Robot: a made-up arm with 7 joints.
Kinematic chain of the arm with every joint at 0, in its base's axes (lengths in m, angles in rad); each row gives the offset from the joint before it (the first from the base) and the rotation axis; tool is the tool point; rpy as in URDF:
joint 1: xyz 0 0 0.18 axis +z
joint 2: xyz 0 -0.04 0.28 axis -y
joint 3: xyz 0 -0.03 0.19 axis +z
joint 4: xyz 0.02 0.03 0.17 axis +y
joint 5: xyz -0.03 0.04 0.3 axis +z
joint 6: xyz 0 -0.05 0.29 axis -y
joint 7: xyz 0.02 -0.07 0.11 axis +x
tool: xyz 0 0 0 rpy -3.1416 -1.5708 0
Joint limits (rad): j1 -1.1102..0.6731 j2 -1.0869..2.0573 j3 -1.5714..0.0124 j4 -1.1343..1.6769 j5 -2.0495..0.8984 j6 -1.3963..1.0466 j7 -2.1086..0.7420
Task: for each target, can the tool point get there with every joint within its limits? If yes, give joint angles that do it. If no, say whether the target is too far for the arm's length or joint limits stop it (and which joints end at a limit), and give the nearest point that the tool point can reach.
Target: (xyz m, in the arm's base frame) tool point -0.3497 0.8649 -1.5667
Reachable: no: too far | nearest point -0.2237 0.4994 -0.3742 | short by 1.254 m
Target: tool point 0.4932 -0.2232 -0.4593
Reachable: no: joint limits stop it (at a limit: joint 2, joint 4, joint 5) | nearest point 0.4722 -0.2137 -0.0693 | short by 0.391 m
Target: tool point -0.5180 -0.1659 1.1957
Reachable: yes | joints -0.5130 1.3001 -0.4208 1.2995 0.4215 0.4310 -1.2252
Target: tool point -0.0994 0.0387 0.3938
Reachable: no: joint limits stop it (at a limit: joint 2, joint 4, joint 5, joint 6) | nearest point -0.5707 0.2222 0.1537 | short by 0.560 m
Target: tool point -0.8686 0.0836 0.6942
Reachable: yes | joints 0.3097 0.8334 -0.8510 -0.7554 -0.4999 0.8550 -1.3901
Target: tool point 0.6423 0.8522 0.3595
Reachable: no: joint limits stop it (at a limit: joint 1, joint 2, joint 3, joint 5, joint 6) | nearest point 0.6626 0.7039 0.3858 | short by 0.152 m
